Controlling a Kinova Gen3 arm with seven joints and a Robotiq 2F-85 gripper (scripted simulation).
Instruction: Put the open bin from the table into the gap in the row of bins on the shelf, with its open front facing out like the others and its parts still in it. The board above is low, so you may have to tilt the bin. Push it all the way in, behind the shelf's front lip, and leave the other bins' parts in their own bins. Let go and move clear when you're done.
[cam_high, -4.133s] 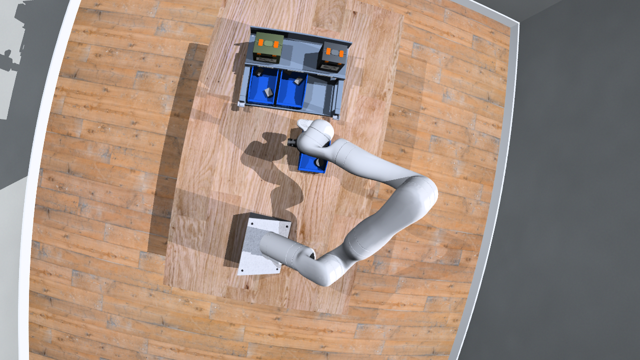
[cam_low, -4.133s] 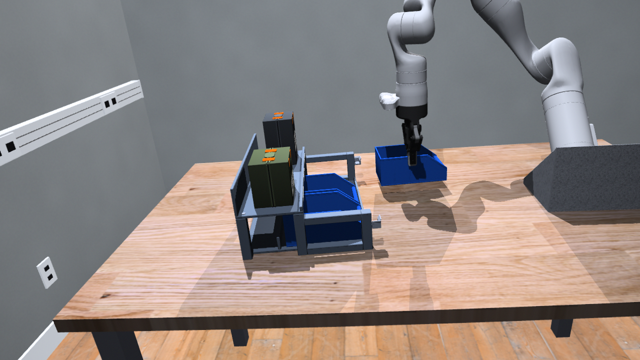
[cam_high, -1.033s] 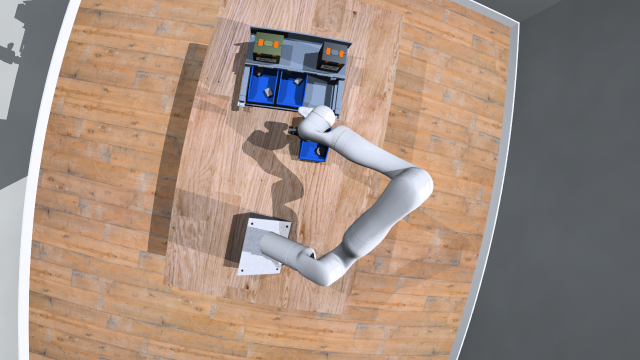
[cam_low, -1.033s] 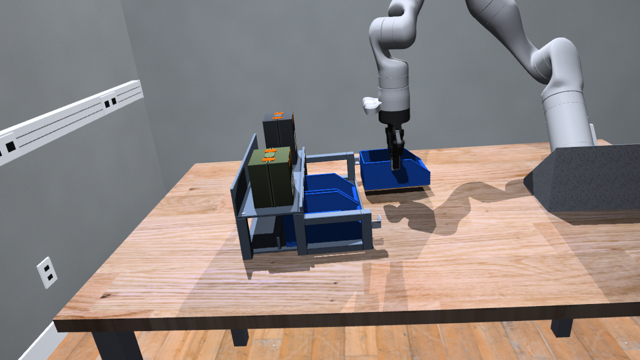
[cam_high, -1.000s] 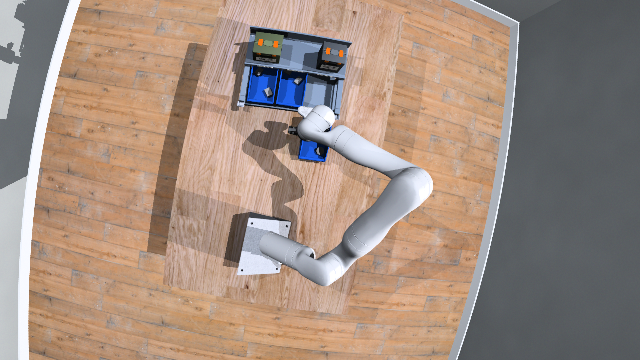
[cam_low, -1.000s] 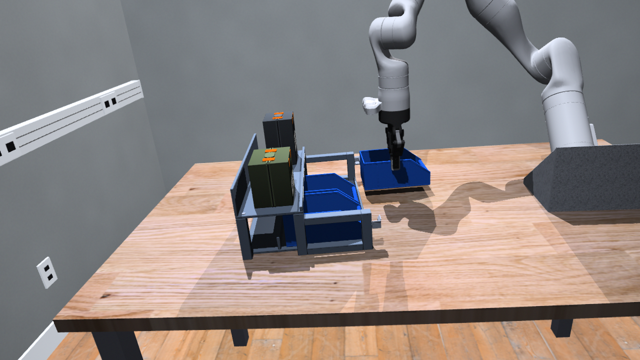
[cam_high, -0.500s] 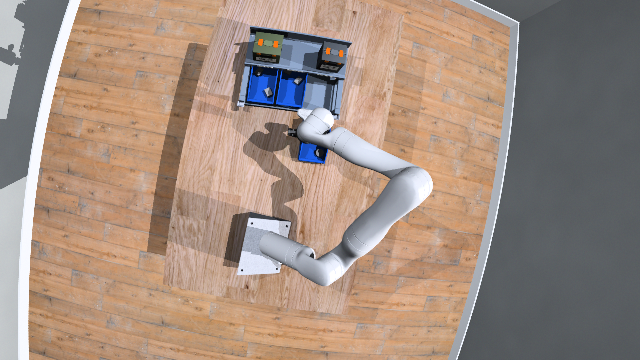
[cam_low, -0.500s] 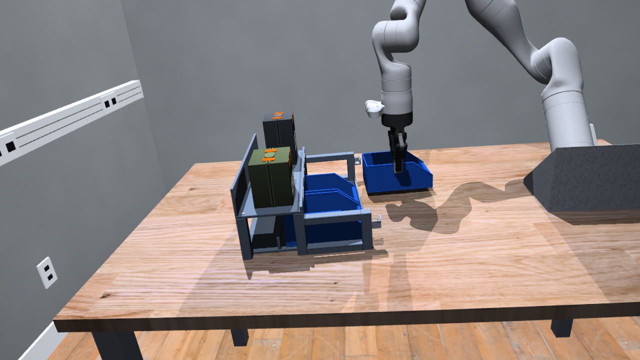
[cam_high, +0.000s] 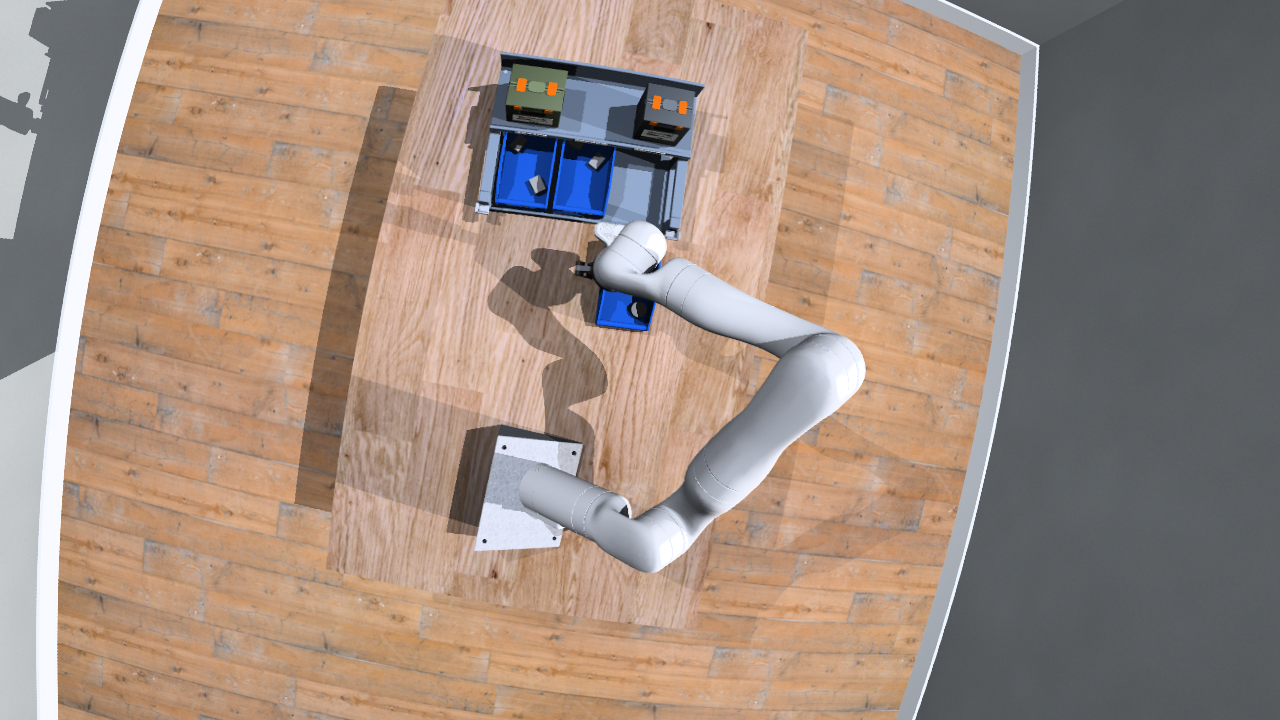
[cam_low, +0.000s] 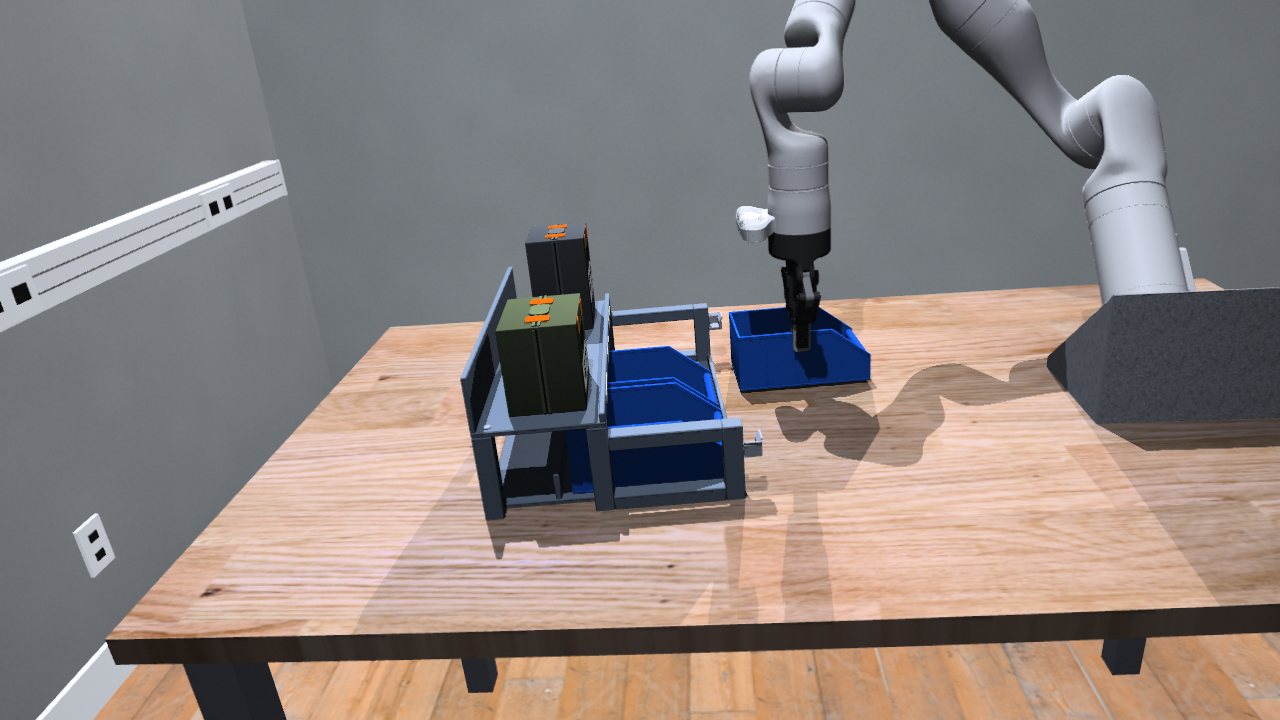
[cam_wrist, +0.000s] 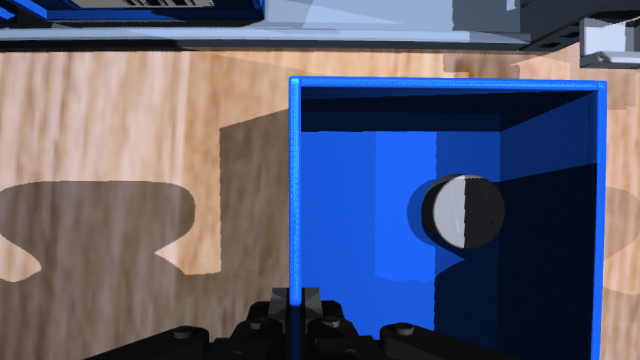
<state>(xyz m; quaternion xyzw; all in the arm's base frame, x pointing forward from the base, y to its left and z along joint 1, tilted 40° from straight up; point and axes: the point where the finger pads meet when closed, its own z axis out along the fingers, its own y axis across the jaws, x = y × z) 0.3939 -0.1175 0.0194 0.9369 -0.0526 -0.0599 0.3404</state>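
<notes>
Right now the round grey part is 80 mm to the right of my hand, 60 mm below it and 30 mm ahead of it. From my hand the other things lie so: green box (310 mm ahead, 160 mm to the left, 80 mm above); then dark box (290 mm ahead, 90 mm above, 70 mm to the right); then shelf (240 mm ahead, 50 mm to the left, 10 mm below).
</notes>
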